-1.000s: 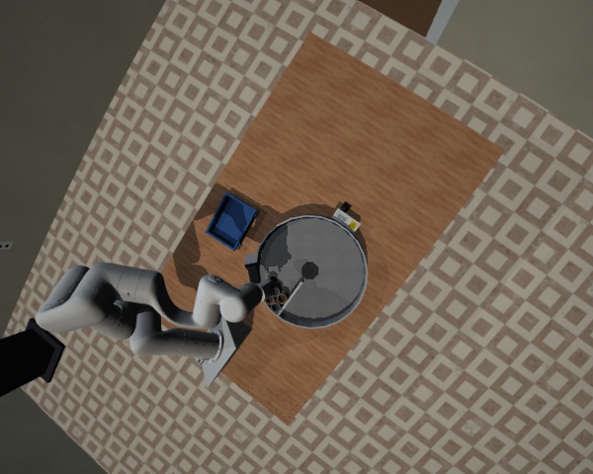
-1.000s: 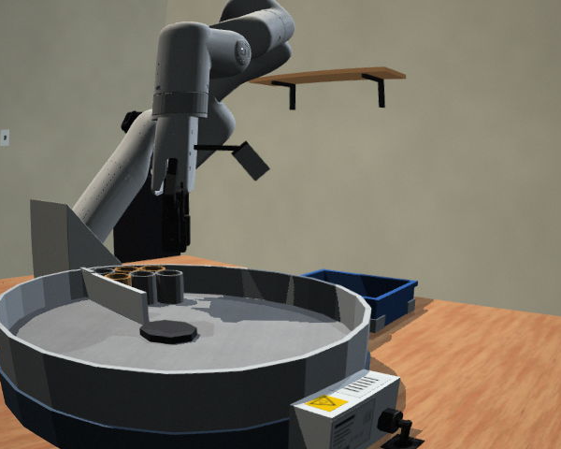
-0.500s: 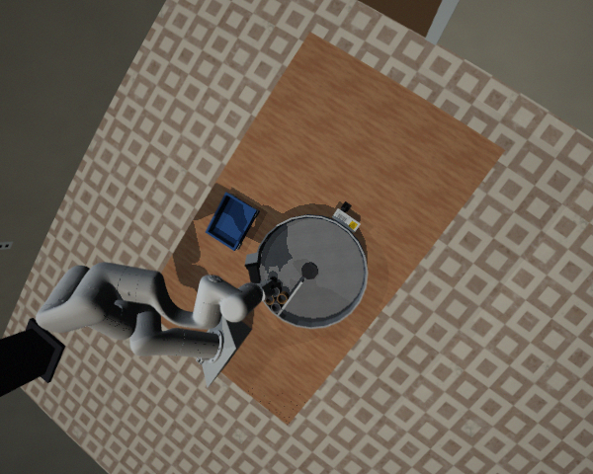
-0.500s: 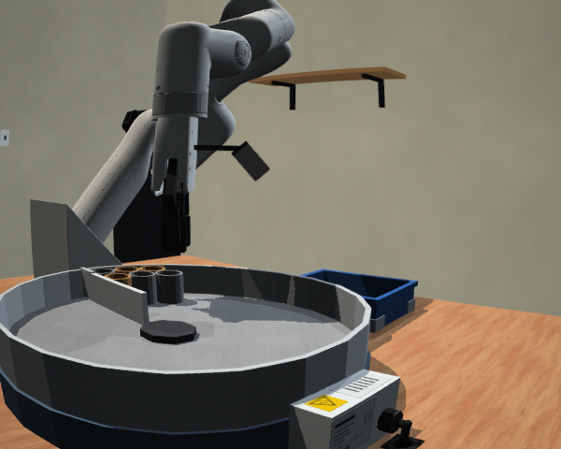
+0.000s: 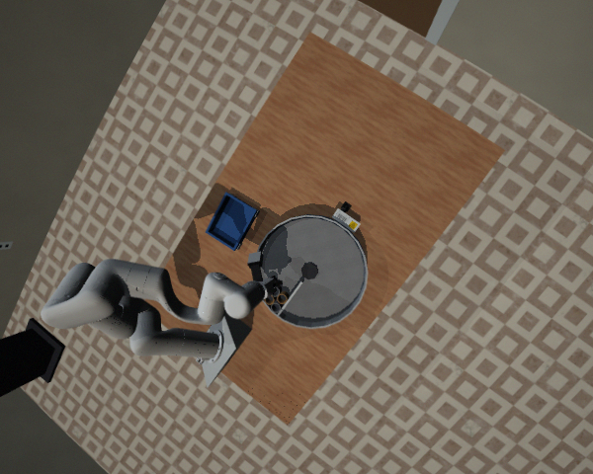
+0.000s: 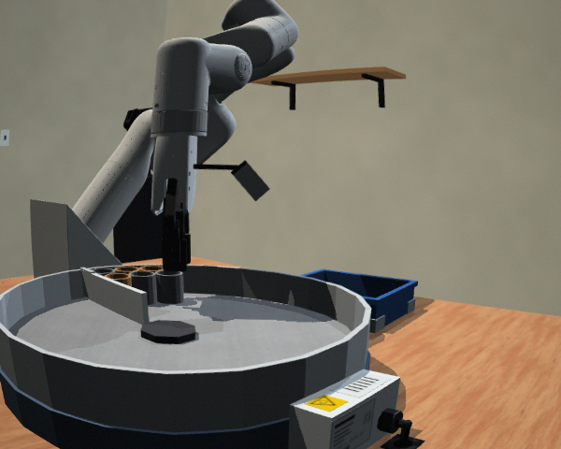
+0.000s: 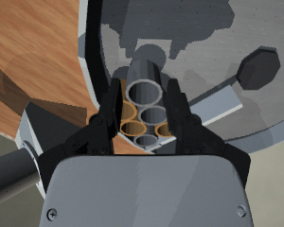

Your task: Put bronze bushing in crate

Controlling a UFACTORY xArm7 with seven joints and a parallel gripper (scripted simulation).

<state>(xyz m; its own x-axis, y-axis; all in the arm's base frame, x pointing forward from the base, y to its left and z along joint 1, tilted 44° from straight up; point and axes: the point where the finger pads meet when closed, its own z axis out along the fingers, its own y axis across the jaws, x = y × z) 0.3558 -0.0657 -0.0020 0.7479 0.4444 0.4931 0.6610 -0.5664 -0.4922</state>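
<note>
The grey turning table lies 11 cm to the right of my hand, 10 cm ahead of it and 7 cm below it. Also, from my hand: blue crate: 26 cm to the left, 10 cm ahead, 9 cm below.
</note>
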